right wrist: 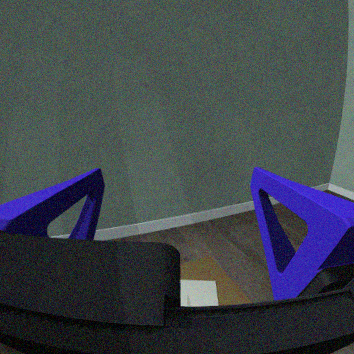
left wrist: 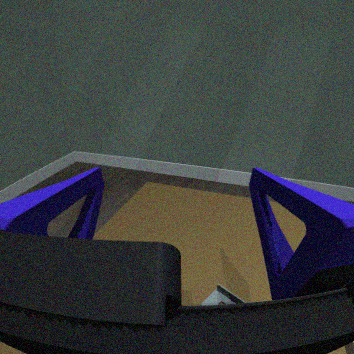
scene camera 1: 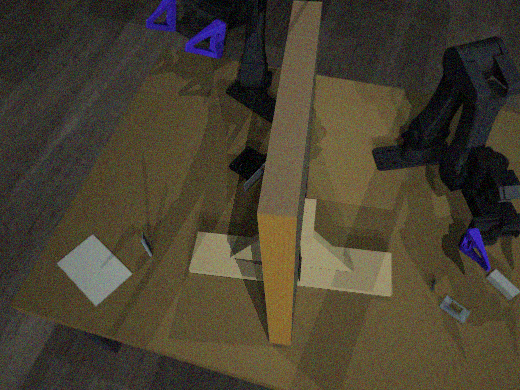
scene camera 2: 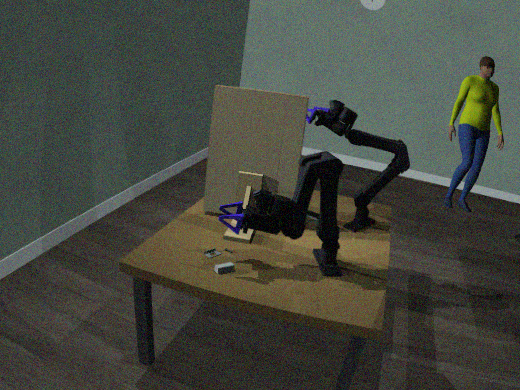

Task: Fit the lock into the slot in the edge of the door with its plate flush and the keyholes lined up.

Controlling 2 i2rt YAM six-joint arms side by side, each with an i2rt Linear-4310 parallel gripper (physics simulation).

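Where they show: left gripper, fingertip midpoint: (left wrist: 176, 175) (scene camera 1: 515, 268) (scene camera 2: 219, 212); right gripper, fingertip midpoint: (right wrist: 176, 175) (scene camera 1: 165, 35) (scene camera 2: 308, 108); left arm's base at its link origin: (scene camera 1: 411, 156) (scene camera 2: 326, 263); right arm's base at its link origin: (scene camera 1: 257, 101) (scene camera 2: 359, 224).
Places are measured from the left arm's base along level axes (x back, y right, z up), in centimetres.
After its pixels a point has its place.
The door (scene camera 1: 287, 100) {x -27.9, y 38.3, z 56.0 cm} (scene camera 2: 255, 145) {x -26.6, y 34.9, z 33.4 cm} stands upright; its slot and keyhole do not show. What looks like the lock (scene camera 1: 245, 162) {x 4.2, y 44.4, z 0.7 cm}, a black body with a thin grey plate (scene camera 1: 254, 178) {x -1.8, y 42.6, z 1.4 cm}, lies on the table at the door's left side in scene camera 1, partly hidden by the door. My right gripper (scene camera 1: 169, 36) {x -1.9, y 55.6, z 48.2 cm} (scene camera 2: 309, 114) {x -1.9, y 55.6, z 48.2 cm} (right wrist: 176, 175) {x -1.9, y 55.6, z 48.2 cm} is open and empty, high up beyond the table's far left corner in scene camera 1. My left gripper (scene camera 2: 220, 212) {x -41.0, y -2.4, z 18.6 cm} (left wrist: 176, 175) {x -41.0, y -2.4, z 18.6 cm} is open and empty, above the table on the other side of the door; one finger shows in scene camera 1.
A pale stand (scene camera 1: 372, 281) {x -33.8, y 19.7, z 1.8 cm} (scene camera 2: 237, 237) {x -32.1, y 15.0, z 1.8 cm} braces the door. A white square (scene camera 1: 94, 270) {x -21.4, y 83.2, z 0.1 cm} (right wrist: 200, 293) {x -18.3, y 84.9, z 0.1 cm} and a thin grey piece (scene camera 1: 146, 245) {x -19.5, y 69.5, z 5.6 cm} lie at left. A metal frame plate (scene camera 1: 454, 309) {x -42.1, y 3.7, z 0.2 cm} (scene camera 2: 212, 253) {x -41.8, y 4.1, z -0.1 cm}, a small pin (scene camera 1: 433, 284) {x -35.9, y 6.2, z 0.6 cm} and a white block (scene camera 1: 503, 284) {x -38.5, y -8.0, z 2.2 cm} (scene camera 2: 224, 268) {x -38.2, y -9.7, z 1.6 cm} lie near my left gripper.
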